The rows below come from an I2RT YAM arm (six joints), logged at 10 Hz.
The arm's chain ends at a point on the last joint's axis. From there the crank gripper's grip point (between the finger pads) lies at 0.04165 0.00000 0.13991 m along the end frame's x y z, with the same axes.
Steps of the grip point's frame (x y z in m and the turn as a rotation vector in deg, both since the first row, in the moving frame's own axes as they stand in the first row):
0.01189, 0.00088, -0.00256, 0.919, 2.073, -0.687
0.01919, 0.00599, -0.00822, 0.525, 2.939, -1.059
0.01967, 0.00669, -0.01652, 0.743, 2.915, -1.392
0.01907, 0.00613, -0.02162, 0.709, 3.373, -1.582
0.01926, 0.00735, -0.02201, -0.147, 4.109, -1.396
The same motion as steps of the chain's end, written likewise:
0.00687, 0.00364, -0.00094, 0.919, 2.073, -0.687
0.01209, 0.00810, -0.00589, 0.525, 2.939, -1.059
0.01264, 0.00959, -0.01420, 0.743, 2.915, -1.392
0.01095, 0.00911, -0.01891, 0.709, 3.373, -1.582
0.00935, 0.00813, -0.01867, -0.147, 4.109, -1.396

